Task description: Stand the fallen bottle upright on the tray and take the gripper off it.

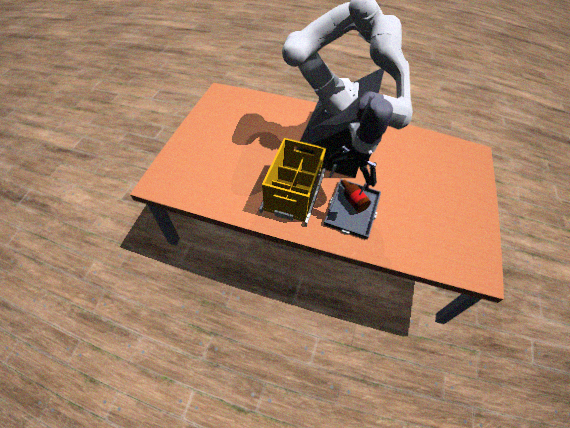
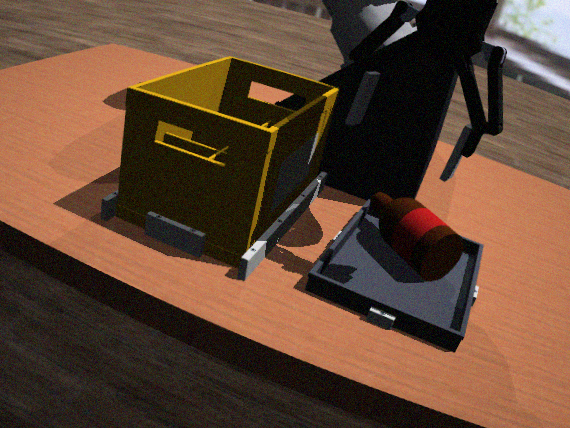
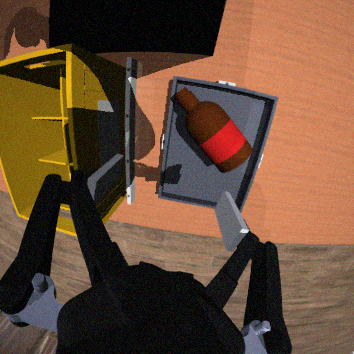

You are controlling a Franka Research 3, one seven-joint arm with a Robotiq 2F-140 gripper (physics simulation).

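Observation:
A brown bottle with a red label (image 1: 357,196) (image 2: 424,226) (image 3: 225,142) lies on its side on the dark grey tray (image 1: 345,225) (image 2: 435,302) (image 3: 192,187). Its neck points to the tray's back left corner, close to the rim, and its base lies toward the right side. Whether the neck touches the rim, I cannot tell. My gripper (image 1: 352,176) (image 2: 407,126) (image 3: 171,184) is open and empty, with its fingers wide apart. It hangs above the table, higher than the bottle and clear of it.
A yellow crate with compartments (image 1: 285,201) (image 2: 190,185) (image 3: 30,100) stands left of the tray, with grey rails at its foot. A tall black block (image 2: 390,150) (image 3: 135,25) stands behind them. The table's front edge runs close to the tray and crate.

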